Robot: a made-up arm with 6 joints.
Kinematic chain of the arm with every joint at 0, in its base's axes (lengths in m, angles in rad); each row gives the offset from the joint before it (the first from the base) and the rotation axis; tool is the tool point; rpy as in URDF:
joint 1: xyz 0 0 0.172 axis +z
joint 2: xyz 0 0 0 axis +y
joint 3: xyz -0.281 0 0.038 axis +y
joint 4: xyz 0.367 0 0.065 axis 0.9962 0 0.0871
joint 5: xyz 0 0 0 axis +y
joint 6: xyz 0.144 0 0.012 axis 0.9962 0 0.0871
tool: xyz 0 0 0 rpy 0 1.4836 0
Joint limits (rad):
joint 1: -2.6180..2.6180
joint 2: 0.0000..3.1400
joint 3: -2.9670..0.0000
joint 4: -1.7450..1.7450
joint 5: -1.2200..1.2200
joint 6: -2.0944..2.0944
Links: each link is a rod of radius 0.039 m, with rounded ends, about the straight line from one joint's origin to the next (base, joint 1, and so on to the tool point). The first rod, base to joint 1, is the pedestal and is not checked.
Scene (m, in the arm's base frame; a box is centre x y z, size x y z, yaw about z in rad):
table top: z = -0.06
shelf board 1: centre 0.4 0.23 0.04 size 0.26 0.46 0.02 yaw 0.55
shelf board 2: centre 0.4 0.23 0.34 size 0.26 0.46 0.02 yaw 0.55
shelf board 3: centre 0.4 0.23 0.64 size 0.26 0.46 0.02 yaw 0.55
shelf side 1: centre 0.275 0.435 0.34 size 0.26 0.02 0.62 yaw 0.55
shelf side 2: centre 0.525 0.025 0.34 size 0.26 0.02 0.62 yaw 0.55
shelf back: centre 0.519 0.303 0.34 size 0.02 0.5 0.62 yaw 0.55
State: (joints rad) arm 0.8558 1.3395 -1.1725 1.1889 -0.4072 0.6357
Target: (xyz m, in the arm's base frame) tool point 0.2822 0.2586 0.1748
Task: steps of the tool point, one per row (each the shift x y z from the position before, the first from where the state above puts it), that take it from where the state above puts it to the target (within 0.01 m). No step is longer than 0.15 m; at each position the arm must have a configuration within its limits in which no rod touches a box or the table.
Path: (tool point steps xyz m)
1: -0.0661 -0.0293 0.0216
2: -0.0586 -0.0343 0.0060
3: -0.0494 -0.0352 -0.0080
4: -0.0392 -0.0319 -0.0196
5: 0.0141 0.0231 -0.1029
6: -0.0024 -0.0074 -0.1029
7: -0.0095 -0.0392 -0.0872
8: 0.0326 0.0382 0.0145
9: 0.0472 0.0313 0.0002
10: 0.0594 0.0158 -0.0147

